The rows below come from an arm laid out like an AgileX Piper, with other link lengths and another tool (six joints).
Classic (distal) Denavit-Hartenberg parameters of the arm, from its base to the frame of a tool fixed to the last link. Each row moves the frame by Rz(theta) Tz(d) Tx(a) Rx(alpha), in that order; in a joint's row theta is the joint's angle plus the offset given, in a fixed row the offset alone. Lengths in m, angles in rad.
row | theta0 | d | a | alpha
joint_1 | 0 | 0.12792 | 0 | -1.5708
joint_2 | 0.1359 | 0 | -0.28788 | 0
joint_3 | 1.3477 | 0 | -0.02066 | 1.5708
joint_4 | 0 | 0.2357 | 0 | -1.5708
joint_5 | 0 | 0 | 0 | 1.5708
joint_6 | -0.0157 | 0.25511 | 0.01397 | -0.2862
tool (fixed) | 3.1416 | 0.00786 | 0 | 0
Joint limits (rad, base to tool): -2.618..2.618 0..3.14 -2.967..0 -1.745..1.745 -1.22..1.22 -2.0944..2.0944
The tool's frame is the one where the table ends.
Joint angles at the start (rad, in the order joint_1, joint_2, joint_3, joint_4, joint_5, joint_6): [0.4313, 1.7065, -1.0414, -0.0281, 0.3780, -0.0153]
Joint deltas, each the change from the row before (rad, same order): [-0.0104, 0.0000, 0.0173, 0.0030, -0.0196, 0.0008]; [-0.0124, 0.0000, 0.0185, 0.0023, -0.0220, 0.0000]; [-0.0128, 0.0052, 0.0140, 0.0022, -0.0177, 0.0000]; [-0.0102, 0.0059, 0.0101, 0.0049, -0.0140, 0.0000]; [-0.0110, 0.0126, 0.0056, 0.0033, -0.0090, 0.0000]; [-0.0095, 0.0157, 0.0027, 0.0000, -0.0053, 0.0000]
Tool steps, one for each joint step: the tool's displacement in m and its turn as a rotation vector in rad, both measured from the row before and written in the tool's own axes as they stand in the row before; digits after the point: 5 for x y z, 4 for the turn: [-0.00332, 0.00413, 0.00073, -0.0046, 0.0052, 0.0109]; [-0.00334, 0.00505, 0.00052, -0.0061, 0.0064, 0.0107]; [-0.00391, 0.00552, 0.00149, -0.0063, 0.0017, 0.0124]; [-0.00316, 0.00424, 0.00165, -0.0041, 0.0015, 0.0130]; [-0.00437, 0.00513, 0.00301, -0.0048, -0.0057, 0.0143]; [-0.00489, 0.00499, 0.00370, -0.0048, -0.0106, 0.0112]
